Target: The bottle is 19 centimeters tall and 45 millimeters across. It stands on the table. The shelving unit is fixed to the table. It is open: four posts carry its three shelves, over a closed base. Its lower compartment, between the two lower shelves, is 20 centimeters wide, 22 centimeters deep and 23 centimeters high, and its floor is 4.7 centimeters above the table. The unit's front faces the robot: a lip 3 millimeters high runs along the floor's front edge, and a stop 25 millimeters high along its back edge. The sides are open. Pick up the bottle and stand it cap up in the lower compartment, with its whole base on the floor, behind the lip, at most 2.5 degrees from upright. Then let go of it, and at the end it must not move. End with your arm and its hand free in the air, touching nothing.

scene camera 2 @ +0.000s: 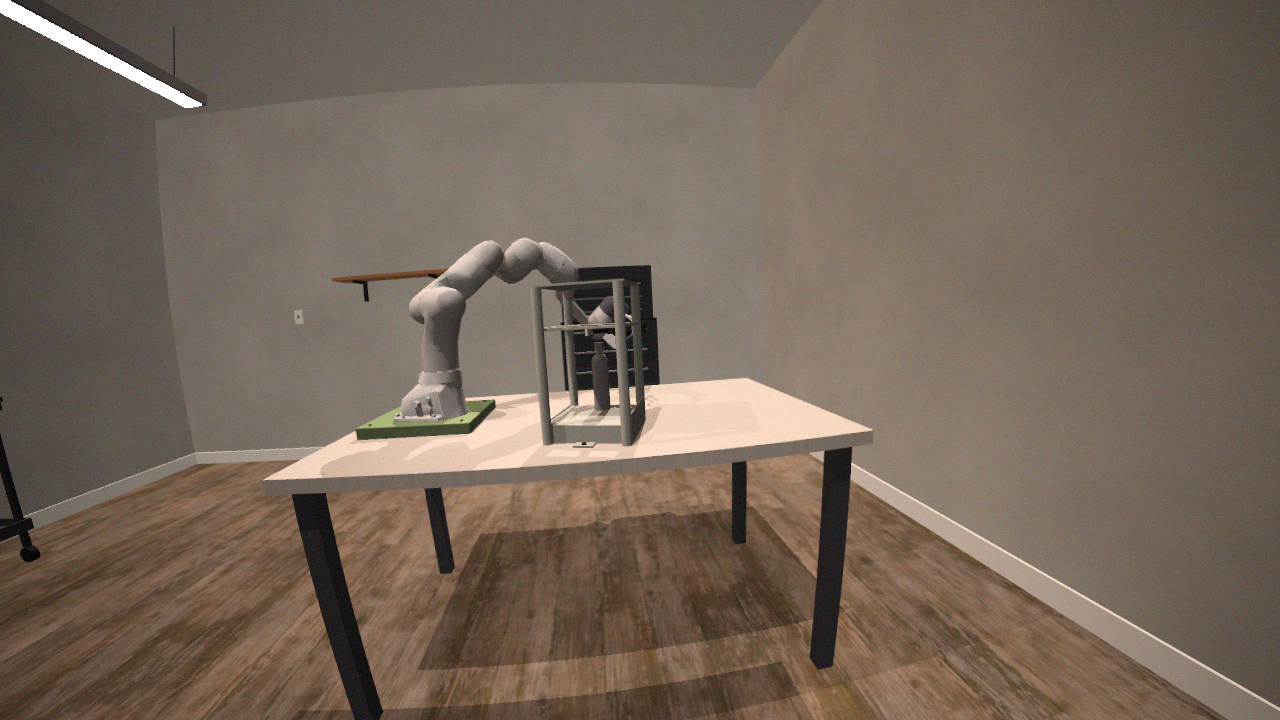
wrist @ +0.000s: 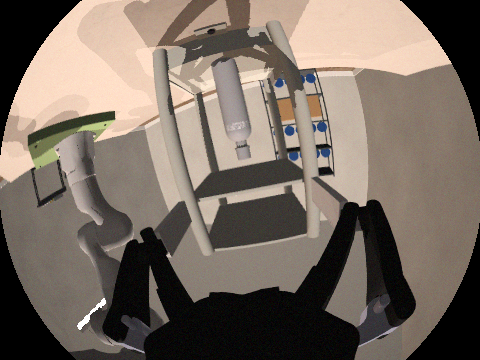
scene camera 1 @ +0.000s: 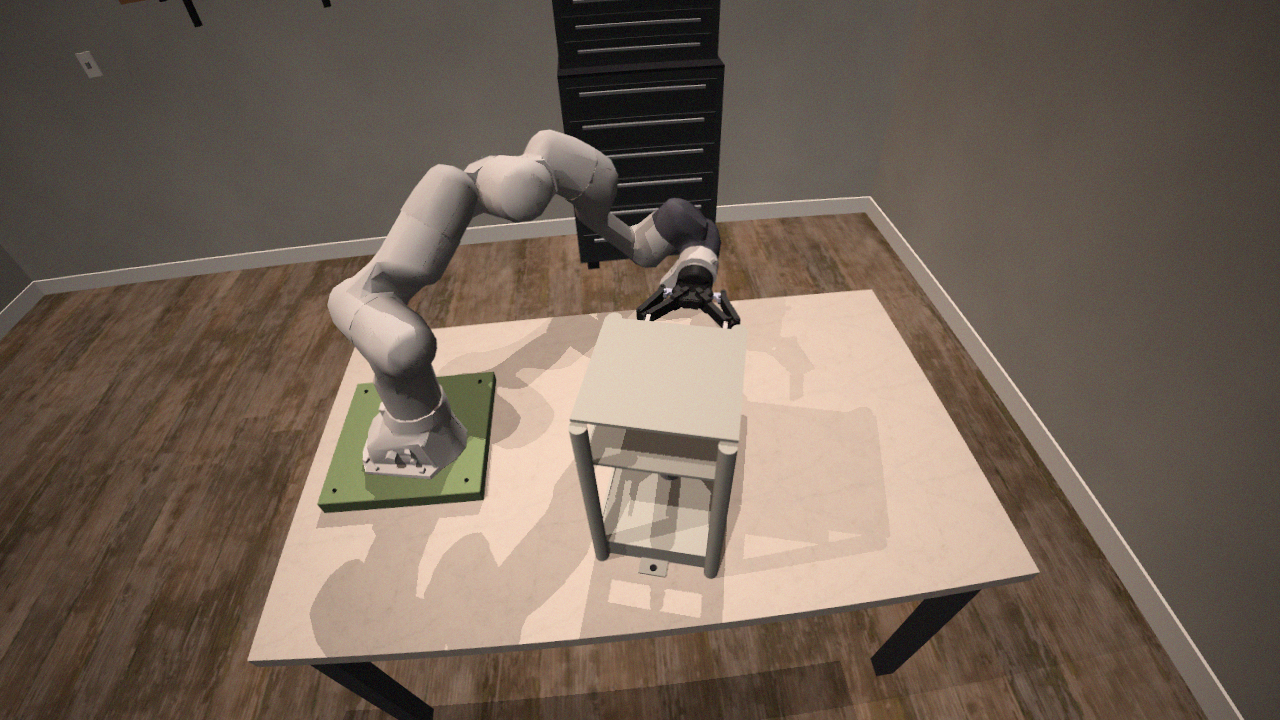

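You've got the gripper [wrist: 248, 201] here, along with a grey bottle, which shows at [scene camera 2: 600, 374] and, in the wrist view, at [wrist: 231, 99]. There's a shelving unit [wrist: 278, 218] too.
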